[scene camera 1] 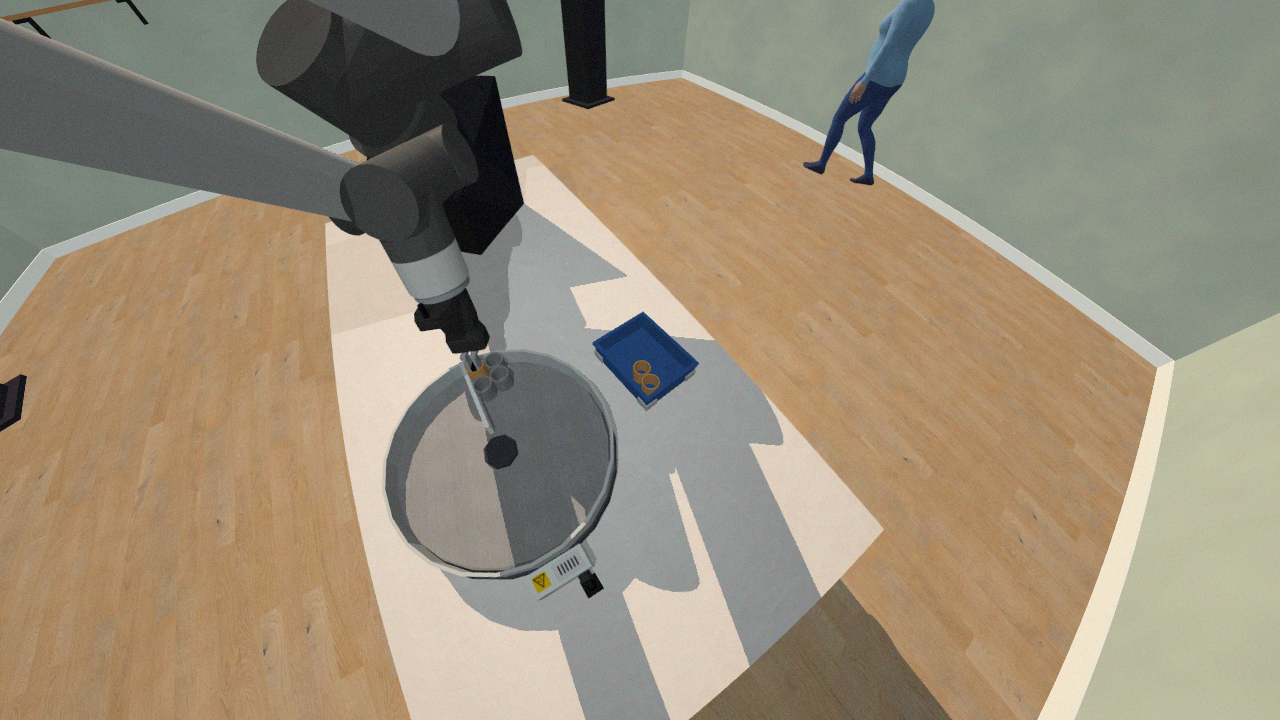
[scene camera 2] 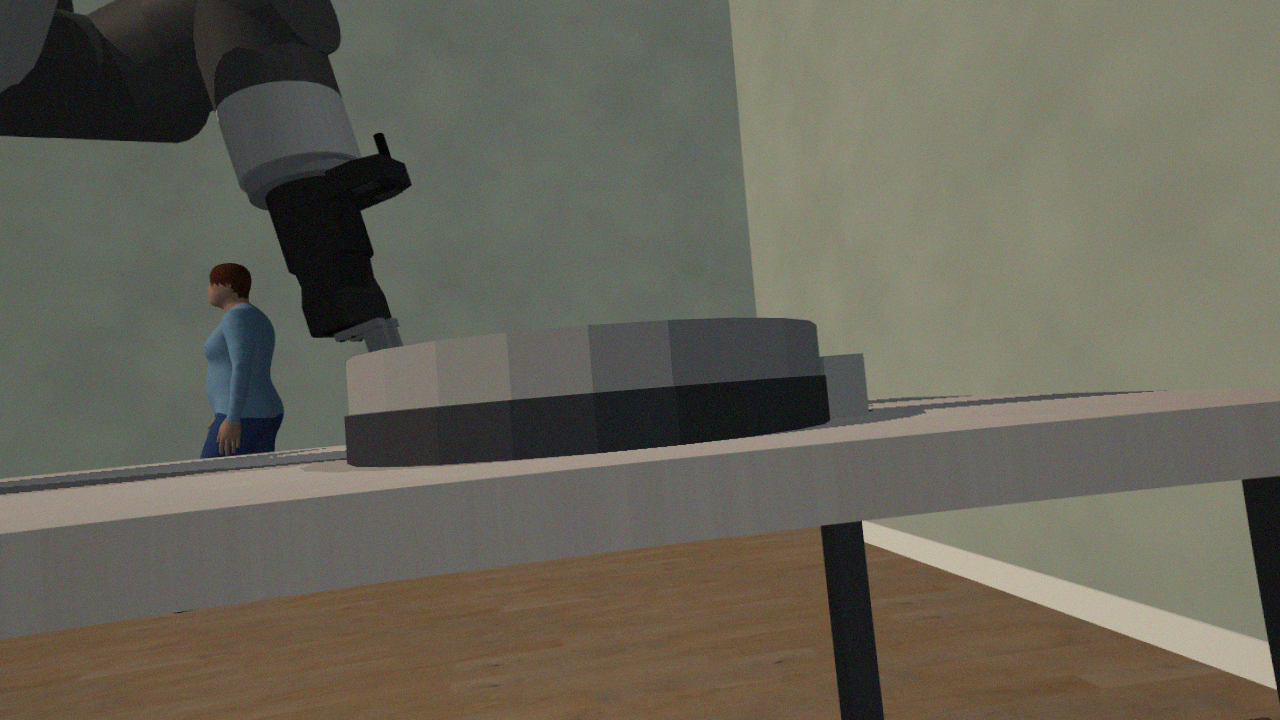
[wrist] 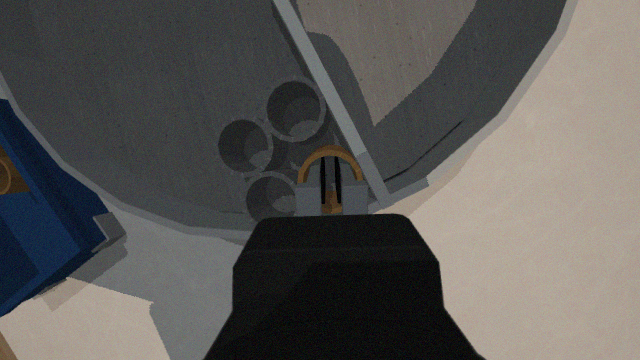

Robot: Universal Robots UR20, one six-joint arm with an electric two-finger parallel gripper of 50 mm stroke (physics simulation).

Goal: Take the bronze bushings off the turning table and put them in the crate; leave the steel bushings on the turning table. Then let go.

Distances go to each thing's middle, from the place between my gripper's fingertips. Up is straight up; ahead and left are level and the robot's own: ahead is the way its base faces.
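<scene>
The blue crate [scene camera 1: 640,338] is ahead of my hand by 220 mm. It is also 280 mm to the left of my hand, and it sits 40 mm lower than the hand does.
</scene>
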